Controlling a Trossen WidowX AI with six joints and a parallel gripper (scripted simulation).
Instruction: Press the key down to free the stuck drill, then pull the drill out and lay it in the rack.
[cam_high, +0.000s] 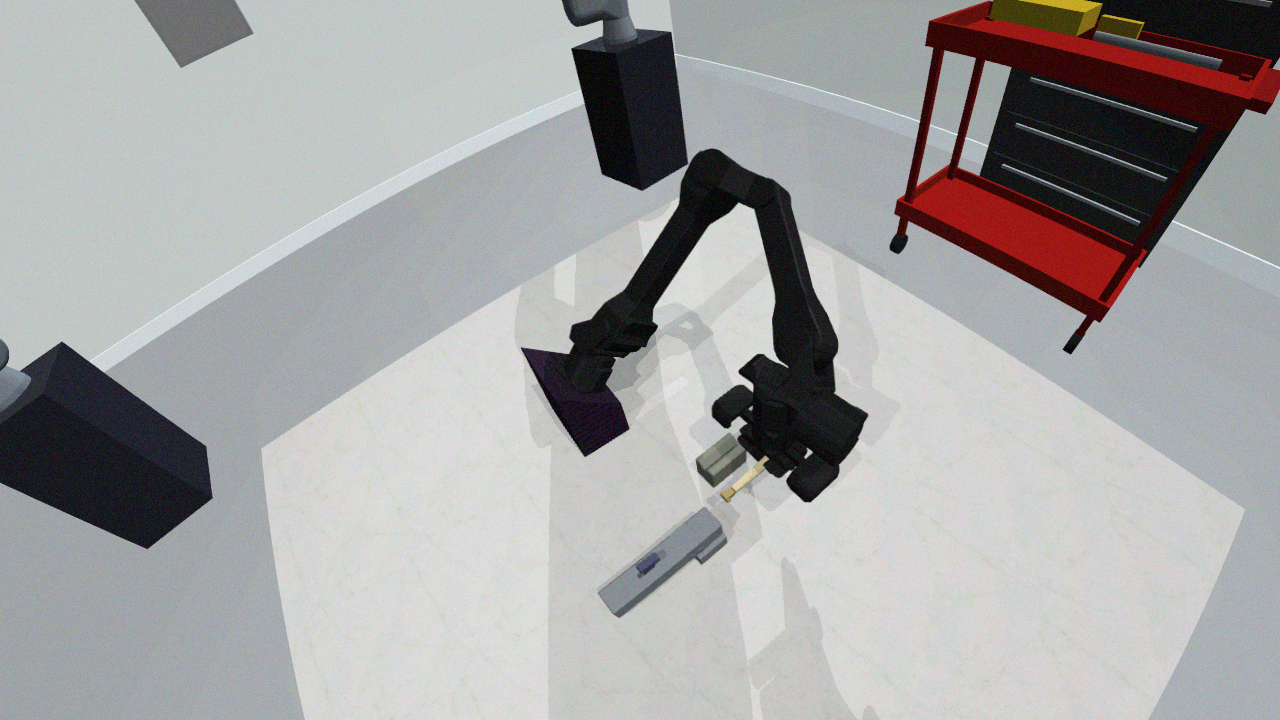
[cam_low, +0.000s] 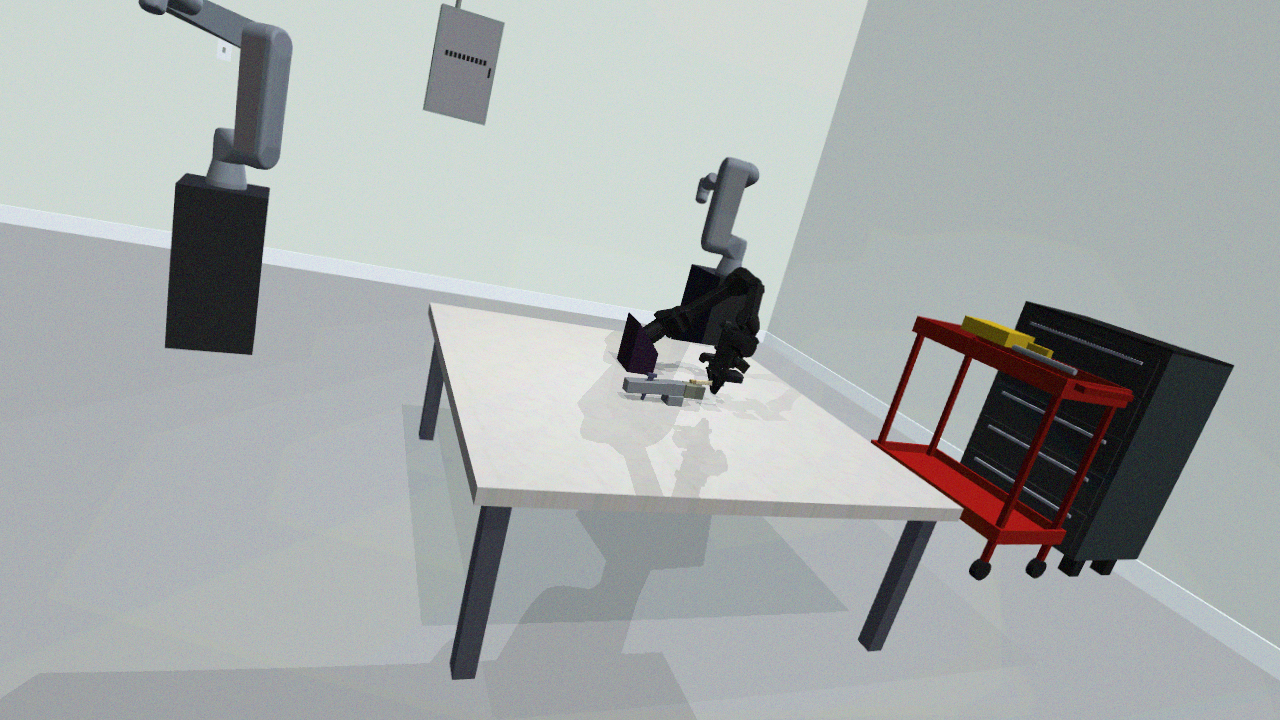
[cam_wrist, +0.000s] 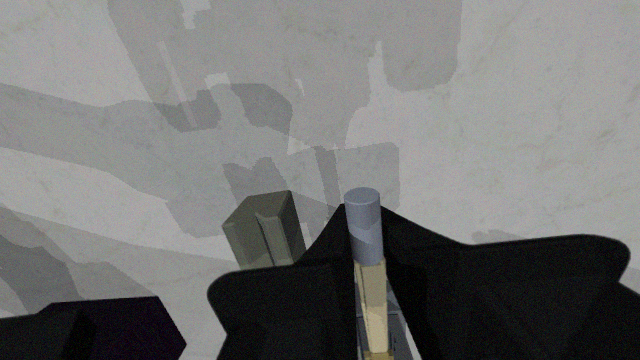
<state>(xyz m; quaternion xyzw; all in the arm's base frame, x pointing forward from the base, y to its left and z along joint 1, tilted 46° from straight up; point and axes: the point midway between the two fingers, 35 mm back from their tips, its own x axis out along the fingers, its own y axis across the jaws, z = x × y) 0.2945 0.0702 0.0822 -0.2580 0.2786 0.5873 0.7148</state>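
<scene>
The rack lies 70 mm behind my gripper tip, 30 mm to the right of it and 20 mm below it. Also, from my gripper tip: drill: 40 mm to the right, 30 mm above; grey holder block: 10 mm behind, 200 mm to the right; blue key: 10 mm behind, 220 mm to the right, 10 mm above.
</scene>
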